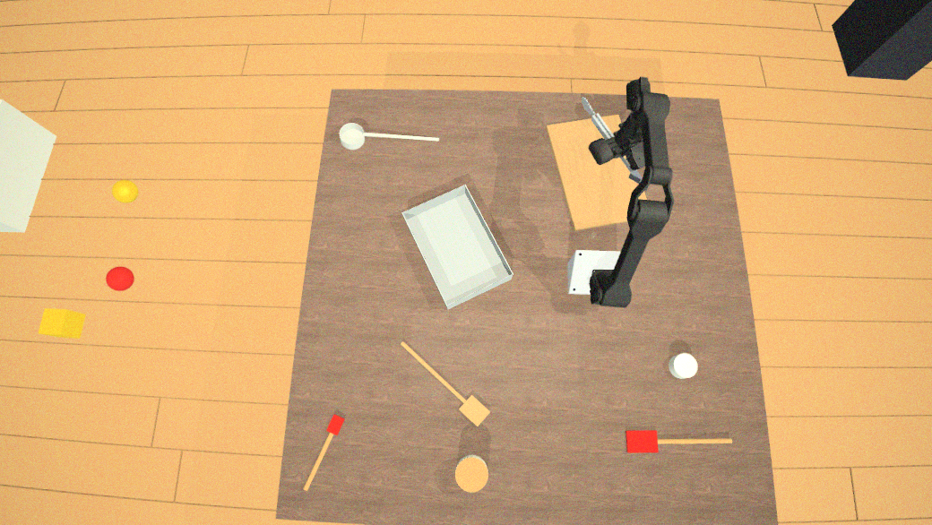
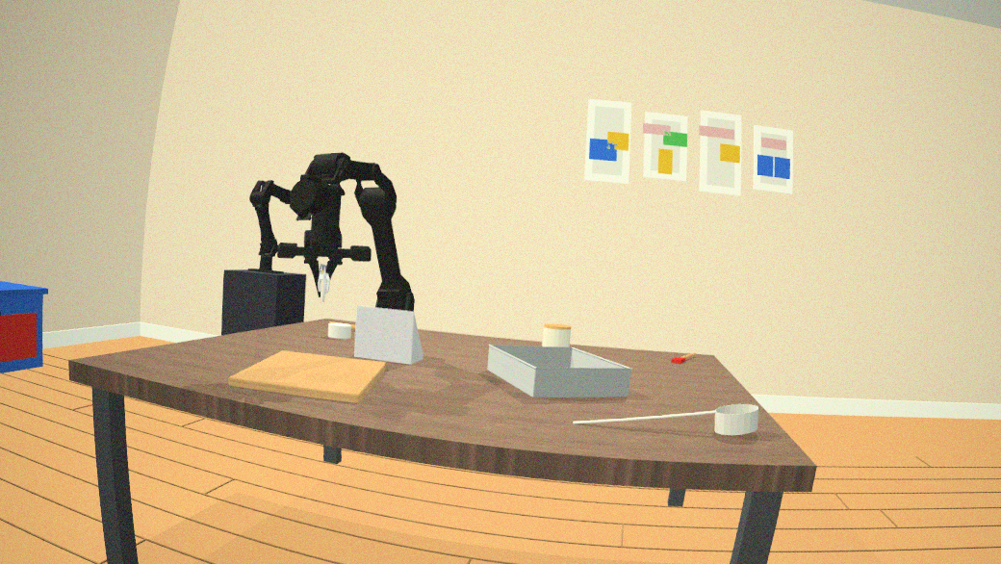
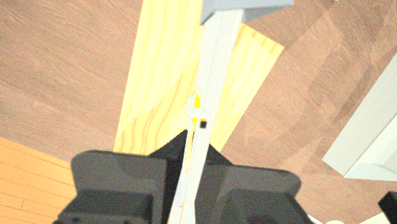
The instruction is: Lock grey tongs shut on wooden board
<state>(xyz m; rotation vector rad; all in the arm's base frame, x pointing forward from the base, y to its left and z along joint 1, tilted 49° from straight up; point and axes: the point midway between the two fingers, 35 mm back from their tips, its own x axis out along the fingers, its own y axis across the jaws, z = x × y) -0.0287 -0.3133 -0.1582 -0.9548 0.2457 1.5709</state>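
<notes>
My gripper tip is now 10 mm short of the wooden board, 40 mm to the left of it and 140 mm above it. Also, from my gripper tip: roasting tin: 430 mm ahead, 230 mm to the left, 120 mm below; white cylinder: 190 mm behind, 560 mm to the left, 130 mm below; cork-lidded jar: 380 mm ahead, 830 mm to the left, 120 mm below.
</notes>
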